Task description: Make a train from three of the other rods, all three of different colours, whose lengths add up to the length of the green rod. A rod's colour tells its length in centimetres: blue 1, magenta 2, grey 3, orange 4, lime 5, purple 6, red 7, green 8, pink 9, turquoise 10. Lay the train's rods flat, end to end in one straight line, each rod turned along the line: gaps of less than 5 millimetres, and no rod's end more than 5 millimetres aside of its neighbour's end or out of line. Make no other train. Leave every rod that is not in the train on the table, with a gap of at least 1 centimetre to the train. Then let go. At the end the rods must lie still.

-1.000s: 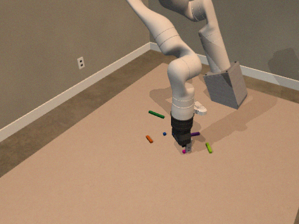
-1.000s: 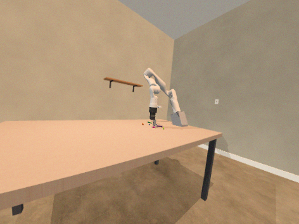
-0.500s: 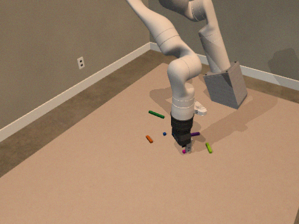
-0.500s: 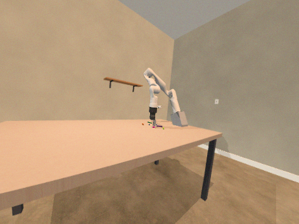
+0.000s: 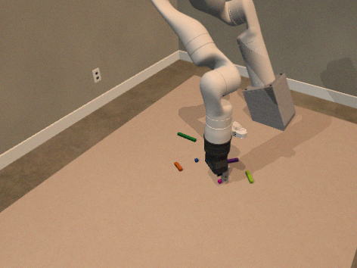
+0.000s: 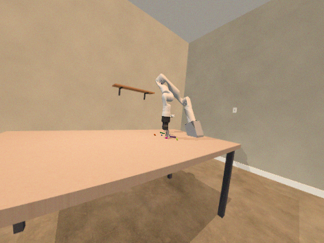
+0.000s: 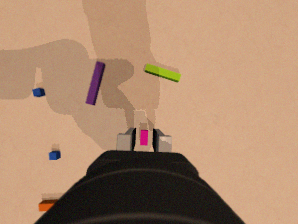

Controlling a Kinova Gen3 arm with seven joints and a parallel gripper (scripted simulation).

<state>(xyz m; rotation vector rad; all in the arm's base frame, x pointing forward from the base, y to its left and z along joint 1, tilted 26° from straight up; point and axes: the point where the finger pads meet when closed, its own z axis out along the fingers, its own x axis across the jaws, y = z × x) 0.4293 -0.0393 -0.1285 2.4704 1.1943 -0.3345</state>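
Now: the magenta rod 3 cm below my hand. Also, from my hand: orange rod 1 cm ahead, 16 cm to the right, 3 cm below; lime rod 6 cm behind, 7 cm to the left, 3 cm below; purple rod 10 cm behind, 1 cm to the right, 3 cm below.
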